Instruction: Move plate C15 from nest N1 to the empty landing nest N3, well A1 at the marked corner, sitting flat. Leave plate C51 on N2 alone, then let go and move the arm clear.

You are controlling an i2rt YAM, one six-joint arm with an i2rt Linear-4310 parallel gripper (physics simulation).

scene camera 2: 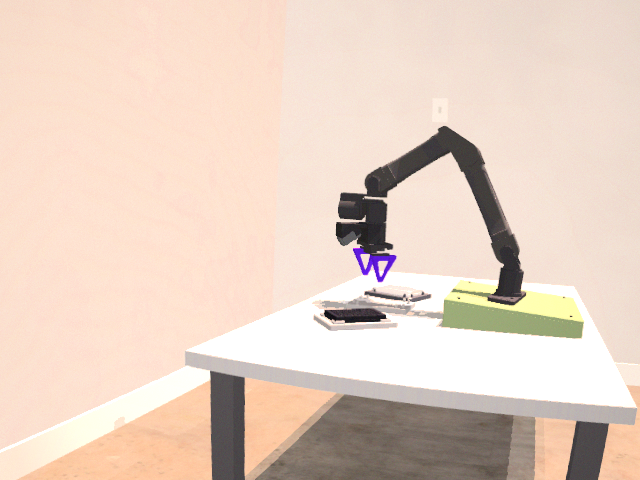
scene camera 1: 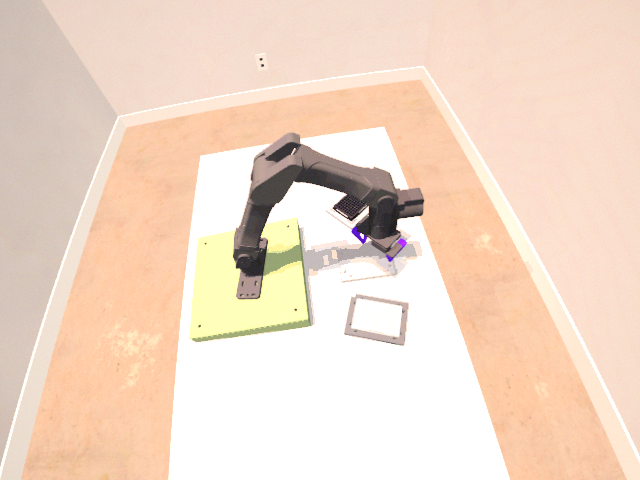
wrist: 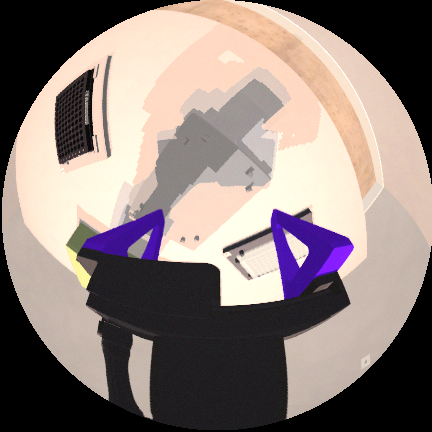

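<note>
My gripper [scene camera 1: 376, 250] [scene camera 2: 373, 277] [wrist: 217, 214] is open, its purple fingers wide apart with nothing between them. It hangs above a pale empty nest [scene camera 1: 361, 273] [scene camera 2: 395, 306] [wrist: 212, 202], partly in the arm's shadow. A black well plate [scene camera 1: 350, 206] [scene camera 2: 355, 315] [wrist: 74, 120] lies on a white nest [scene camera 1: 342, 218] [scene camera 2: 356, 326] [wrist: 102, 115] on one side. A white well plate [scene camera 1: 377, 317] [scene camera 2: 400, 290] [wrist: 262, 262] lies on a dark grey nest [scene camera 1: 351, 317] [scene camera 2: 424, 296] on the other side. Plate and nest labels are too small to read, so I cannot tell which plate is C15.
The arm's base stands on a yellow-green block [scene camera 1: 279, 304] [scene camera 2: 516, 320] beside the nests on the white table [scene camera 1: 330, 413] [scene camera 2: 413, 361]. In the wrist view part of the block shows behind one finger. The table's edge lies beyond the nests.
</note>
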